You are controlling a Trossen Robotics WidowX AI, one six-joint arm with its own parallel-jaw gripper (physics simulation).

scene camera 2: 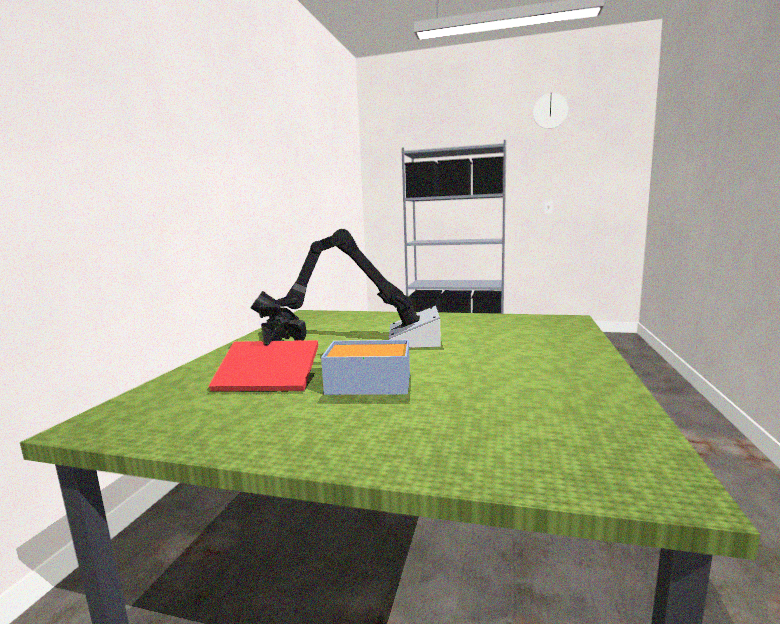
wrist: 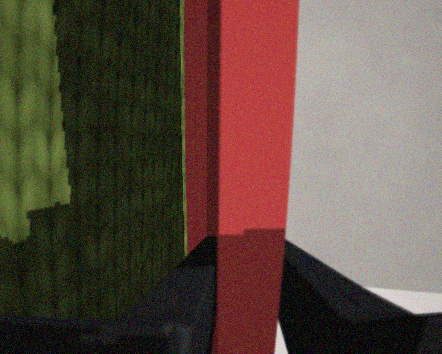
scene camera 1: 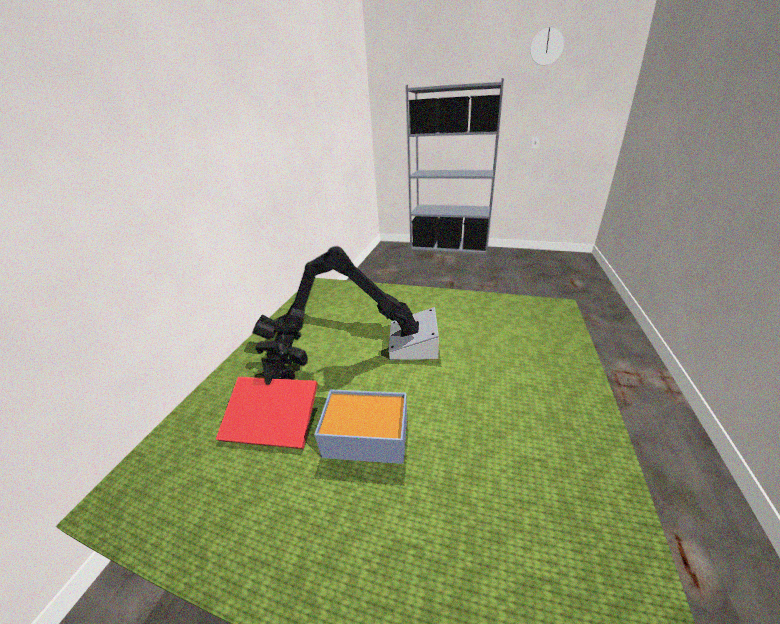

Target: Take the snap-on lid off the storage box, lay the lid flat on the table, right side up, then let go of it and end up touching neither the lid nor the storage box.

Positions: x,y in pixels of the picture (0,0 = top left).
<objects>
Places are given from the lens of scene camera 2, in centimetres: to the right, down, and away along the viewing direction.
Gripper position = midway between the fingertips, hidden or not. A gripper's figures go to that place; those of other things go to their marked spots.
gripper (scene camera 2: 267,347): -35, 10, 126
red lid (scene camera 2: 282,365): -29, 14, 118
blue-grey storage box (scene camera 2: 364,366): -6, 13, 107
The marked spots on the blue-grey storage box and the red lid are 25 cm apart.
</objects>
